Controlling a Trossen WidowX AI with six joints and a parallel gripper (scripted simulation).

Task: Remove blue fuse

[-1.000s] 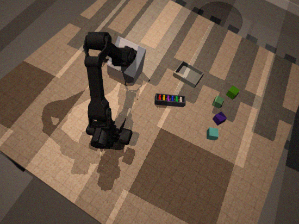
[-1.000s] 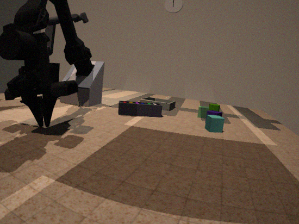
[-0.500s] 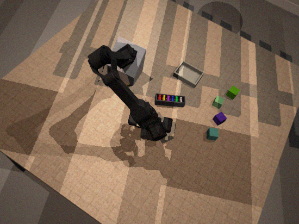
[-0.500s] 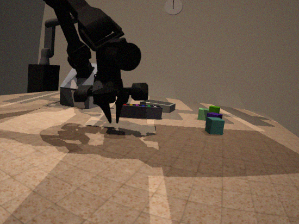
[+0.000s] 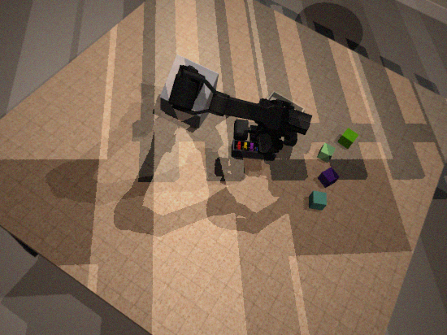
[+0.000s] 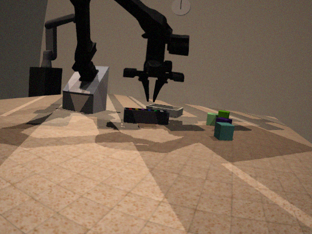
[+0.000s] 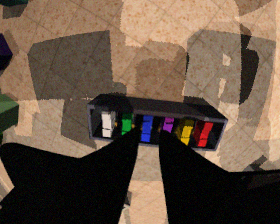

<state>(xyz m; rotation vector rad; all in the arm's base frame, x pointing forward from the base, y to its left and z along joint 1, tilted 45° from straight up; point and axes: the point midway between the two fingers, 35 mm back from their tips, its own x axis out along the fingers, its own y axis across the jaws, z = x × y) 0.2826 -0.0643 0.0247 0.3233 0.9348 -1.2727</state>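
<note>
Right now my gripper tip is 40 mm above the blue fuse and 10 mm to the right of it. Round my gripper tip: yellow fuse (40 mm below, 40 mm behind); then green fuse (40 mm below, 20 mm to the left, 10 mm ahead); then purple fuse (40 mm below, 20 mm behind).
</note>
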